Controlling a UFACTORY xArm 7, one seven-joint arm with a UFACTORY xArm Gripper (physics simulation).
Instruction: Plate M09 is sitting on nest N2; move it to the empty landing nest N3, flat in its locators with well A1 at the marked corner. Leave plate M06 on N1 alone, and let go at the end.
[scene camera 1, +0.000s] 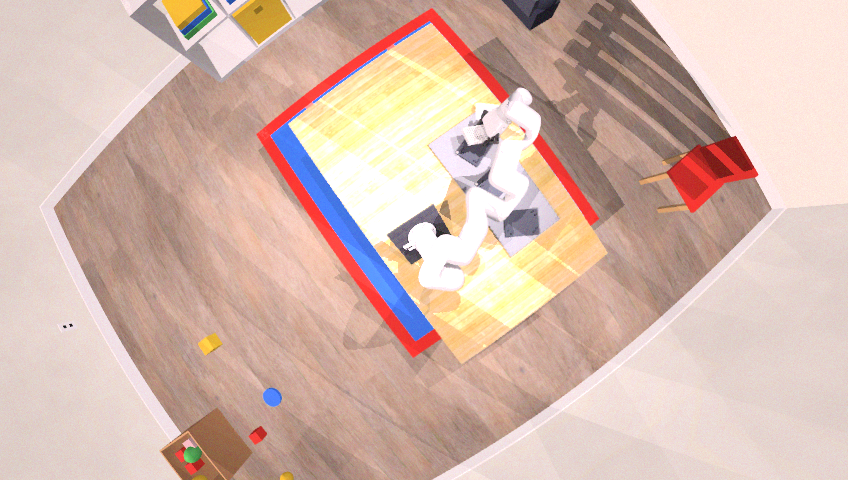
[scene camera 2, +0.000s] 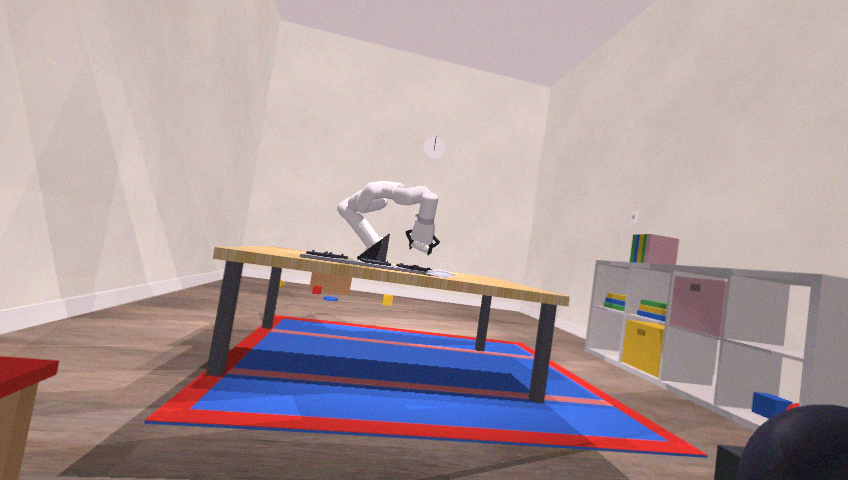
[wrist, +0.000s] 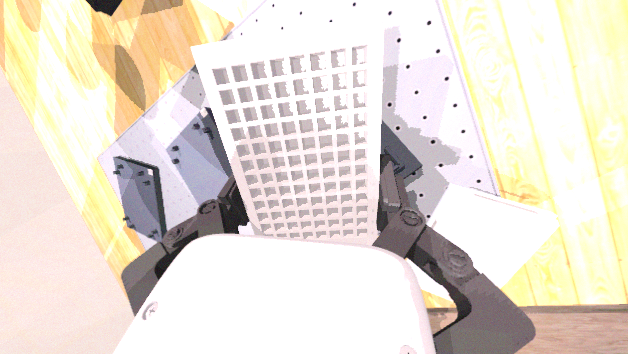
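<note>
A white well plate (scene camera 1: 474, 135) (scene camera 2: 420, 246) (wrist: 300, 125) is between the gripper fingers, above the grey pegboard (scene camera 1: 512, 245) (wrist: 425, 40). My gripper (scene camera 1: 480, 132) (scene camera 2: 421, 244) (wrist: 314, 169) stands wide, with a finger along each long side of the plate. The wells face the wrist camera; I cannot read the plate's label. A dark nest (scene camera 1: 474, 153) (wrist: 402, 154) lies below, partly hidden by the plate. Two more dark nests show bare locators in the wrist view: one nest (wrist: 197, 157) in the middle and another nest (wrist: 140, 200) at the far left. I cannot identify plate M06 or read the nest labels.
A flat white item (wrist: 490, 235) lies beside the pegboard near the table edge. A dark upright wedge (scene camera 2: 379, 248) stands near the middle nest in scene camera 2. The arm (scene camera 1: 476, 223) reaches over the pegboard from its dark base plate (scene camera 1: 403, 237) on the wooden table (scene camera 1: 368, 136).
</note>
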